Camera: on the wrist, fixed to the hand. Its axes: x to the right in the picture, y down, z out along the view.
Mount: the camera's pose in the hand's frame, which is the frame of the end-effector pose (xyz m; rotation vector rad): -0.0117 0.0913 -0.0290 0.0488 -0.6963 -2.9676
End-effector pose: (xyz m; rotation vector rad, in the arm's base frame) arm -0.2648 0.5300 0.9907 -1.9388 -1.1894 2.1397
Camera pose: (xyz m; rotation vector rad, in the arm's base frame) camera -0.1952 0.4743 0.9536 1.1593 -1.4261 0.3968
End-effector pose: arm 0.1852 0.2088 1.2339 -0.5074 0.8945 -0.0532
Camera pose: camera 0.1409 0.2806 1.1869 -1.2266 -1.2147 -2.3385
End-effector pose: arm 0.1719 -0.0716 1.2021 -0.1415 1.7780 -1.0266
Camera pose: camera 0.1860 0.0085 1.1501 2.2430 0.4072 1.4360
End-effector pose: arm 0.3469 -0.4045 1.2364 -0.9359 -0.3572 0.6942
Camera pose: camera 0.3193 -0.3936 1.1446 0.6038 -1.6187 -1.7819
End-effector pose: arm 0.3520 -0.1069 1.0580 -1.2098 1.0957 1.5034
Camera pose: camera 0.2705 -0.1558 1.0750 -0.6790 -1.2072 -0.6639
